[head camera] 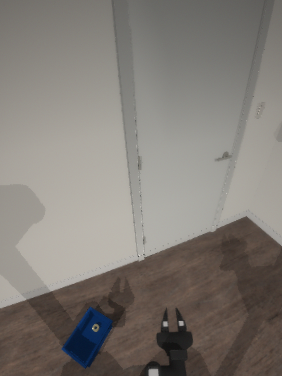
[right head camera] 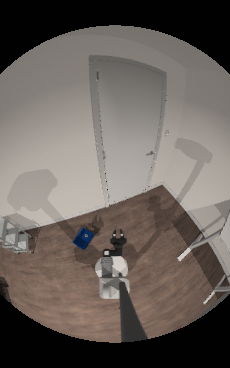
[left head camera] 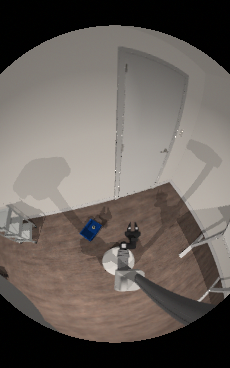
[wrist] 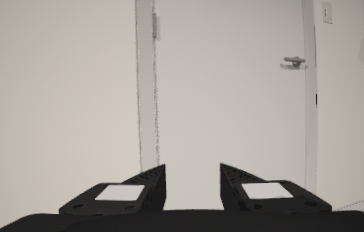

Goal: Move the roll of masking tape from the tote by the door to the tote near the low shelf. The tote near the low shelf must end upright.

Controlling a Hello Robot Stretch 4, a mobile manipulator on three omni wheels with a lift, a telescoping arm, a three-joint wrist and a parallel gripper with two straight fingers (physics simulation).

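Places are measured from the robot's base along level axes (x ahead, y left, z up), in millimetres.
Pixels of known places: gripper, fingertip midpoint: (head camera: pixel 171 307) (right head camera: pixel 117 228) (left head camera: pixel 132 221) (wrist: pixel 192 180).
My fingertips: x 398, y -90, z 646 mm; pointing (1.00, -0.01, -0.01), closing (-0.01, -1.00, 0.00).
Ahead of a thing's pixels: the offset from my fingertips to its top centre. "spot": to the spot under its first point.
A blue tote {dx +29, dy +514, dz -553 mm} (head camera: pixel 80 356) (left head camera: pixel 86 235) (right head camera: pixel 79 244) stands upright on the floor by the door, left of my gripper. The roll of masking tape {dx +96, dy +493, dz -647 mm} (head camera: pixel 95 327) (left head camera: pixel 93 227) (right head camera: pixel 86 235), small and pale, lies inside it toward the end nearer the wall. My gripper (head camera: pixel 173 310) (left head camera: pixel 133 224) (right head camera: pixel 118 231) (wrist: pixel 192 180) is open and empty, apart from the tote and to its right, with its fingers pointing toward the door. The tote and the tape do not show in the wrist view. The tote near the low shelf does not show in these views.
The grey door (head camera: pixel 180 125) (left head camera: pixel 150 120) (right head camera: pixel 131 125) (wrist: pixel 230 100) is ahead, in the wall behind the tote. A wheeled cart {spot: dx -327, dy +1532, dz -531 mm} (left head camera: pixel 31 235) (right head camera: pixel 29 244) stands at the left. White desk legs (left head camera: pixel 192 249) (right head camera: pixel 192 250) stand at the right. A dark piece of furniture shows at the far left edge.
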